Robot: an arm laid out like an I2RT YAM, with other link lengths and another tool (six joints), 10 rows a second.
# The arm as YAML. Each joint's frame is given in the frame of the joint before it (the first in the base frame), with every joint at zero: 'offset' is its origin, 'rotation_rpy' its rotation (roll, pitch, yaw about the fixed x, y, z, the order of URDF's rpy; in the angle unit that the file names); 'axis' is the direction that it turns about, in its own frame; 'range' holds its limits. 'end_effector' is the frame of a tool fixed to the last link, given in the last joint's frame.
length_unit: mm
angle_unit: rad
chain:
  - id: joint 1
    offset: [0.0, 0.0, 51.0]
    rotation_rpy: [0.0, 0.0, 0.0]
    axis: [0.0, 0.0, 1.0]
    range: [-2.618, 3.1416]
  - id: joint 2
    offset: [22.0, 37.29, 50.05]
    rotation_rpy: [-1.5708, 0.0, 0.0]
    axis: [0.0, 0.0, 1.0]
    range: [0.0, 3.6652]
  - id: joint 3
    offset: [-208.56, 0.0, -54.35]
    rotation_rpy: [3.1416, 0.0, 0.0]
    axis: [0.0, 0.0, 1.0]
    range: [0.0, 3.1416]
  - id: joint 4
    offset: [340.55, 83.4, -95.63]
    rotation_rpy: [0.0, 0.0, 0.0]
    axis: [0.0, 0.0, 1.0]
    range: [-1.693, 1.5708]
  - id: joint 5
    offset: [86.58, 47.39, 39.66]
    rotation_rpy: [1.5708, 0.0, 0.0]
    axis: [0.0, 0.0, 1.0]
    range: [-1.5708, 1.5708]
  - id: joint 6
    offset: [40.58, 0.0, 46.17]
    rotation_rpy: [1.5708, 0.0, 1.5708]
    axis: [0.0, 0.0, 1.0]
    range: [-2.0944, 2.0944]
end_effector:
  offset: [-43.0, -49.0, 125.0]
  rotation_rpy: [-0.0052, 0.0, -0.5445]
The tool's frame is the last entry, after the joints.
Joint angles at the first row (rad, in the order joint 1, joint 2, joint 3, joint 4, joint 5, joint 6):
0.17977 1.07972 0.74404 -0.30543 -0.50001 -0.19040
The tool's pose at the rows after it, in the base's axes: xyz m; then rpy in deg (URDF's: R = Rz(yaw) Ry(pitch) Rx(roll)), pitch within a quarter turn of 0, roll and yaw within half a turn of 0:
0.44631 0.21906 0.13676 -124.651 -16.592 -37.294
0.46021 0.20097 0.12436 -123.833 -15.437 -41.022
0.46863 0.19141 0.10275 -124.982 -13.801 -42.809
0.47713 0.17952 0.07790 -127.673 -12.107 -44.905
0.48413 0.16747 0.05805 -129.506 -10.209 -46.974
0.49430 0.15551 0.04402 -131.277 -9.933 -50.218
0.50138 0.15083 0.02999 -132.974 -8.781 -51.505
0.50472 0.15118 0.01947 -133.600 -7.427 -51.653
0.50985 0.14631 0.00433 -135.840 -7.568 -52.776
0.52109 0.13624 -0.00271 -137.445 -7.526 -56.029
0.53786 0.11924 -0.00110 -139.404 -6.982 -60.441
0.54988 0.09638 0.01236 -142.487 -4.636 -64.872
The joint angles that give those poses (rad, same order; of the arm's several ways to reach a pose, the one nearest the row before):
0.12445 1.13496 0.72562 -0.25335 -0.49704 -0.15811
0.08753 1.16726 0.70417 -0.18585 -0.49247 -0.11975
0.07063 1.22238 0.69795 -0.14889 -0.48169 -0.09976
0.05375 1.28526 0.70714 -0.14268 -0.45262 -0.08594
0.03379 1.34052 0.71633 -0.13349 -0.43878 -0.06601
0.02459 1.38656 0.73164 -0.11816 -0.38978 -0.03845
0.02148 1.44636 0.76225 -0.11810 -0.37128 -0.02155
0.02146 1.49393 0.78227 -0.10895 -0.37737 -0.00926
0.02148 1.54456 0.80829 -0.11346 -0.34220 -0.00766
0.01843 1.58756 0.84509 -0.11958 -0.29316 0.02755
0.00465 1.63045 0.91551 -0.16852 -0.24255 0.07493
-0.02603 1.64448 1.00761 -0.30183 -0.21937 0.12416

